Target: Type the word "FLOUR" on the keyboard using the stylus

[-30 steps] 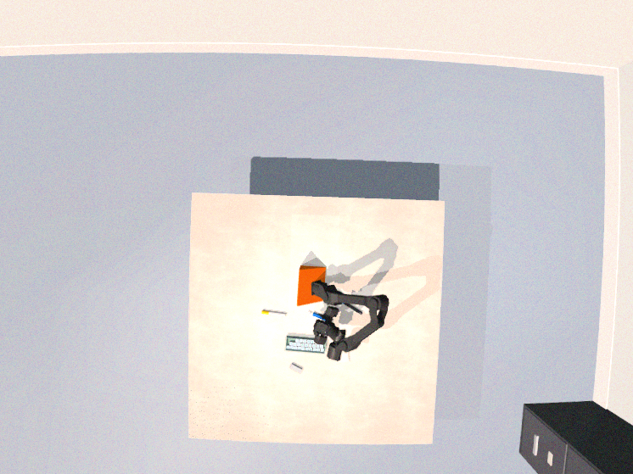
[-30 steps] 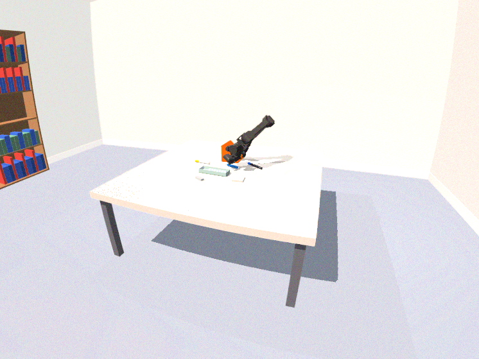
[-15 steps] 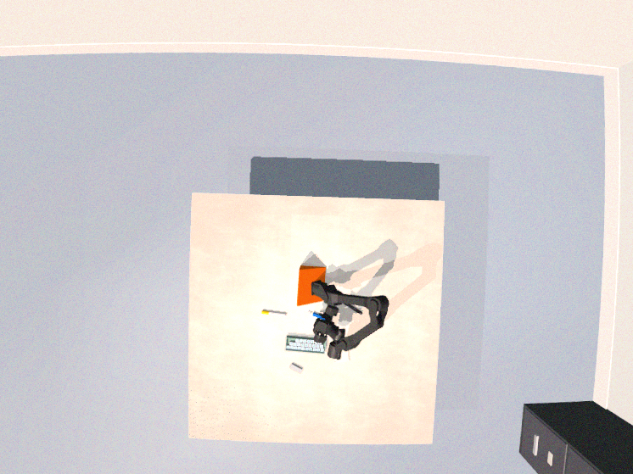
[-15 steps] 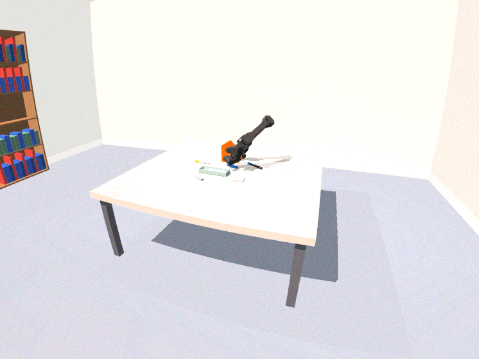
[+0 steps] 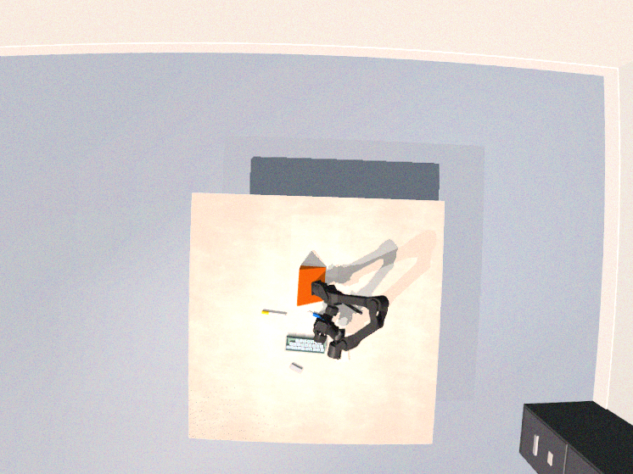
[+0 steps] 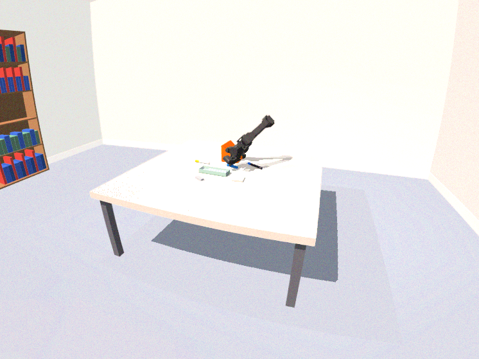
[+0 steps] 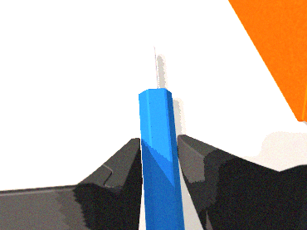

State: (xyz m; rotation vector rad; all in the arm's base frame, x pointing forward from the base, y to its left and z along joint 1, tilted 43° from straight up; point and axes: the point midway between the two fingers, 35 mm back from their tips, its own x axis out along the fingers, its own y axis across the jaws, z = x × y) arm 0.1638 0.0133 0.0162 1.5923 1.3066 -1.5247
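The grey piece lies 270 mm ahead of my gripper tip and 120 mm to the right of it. Round my gripper tip: dark pen 60 mm behind, 150 mm to the left; blue stylus 10 mm behind, 10 mm to the right; yellow-tipped white pen 20 mm behind, 240 mm to the right.
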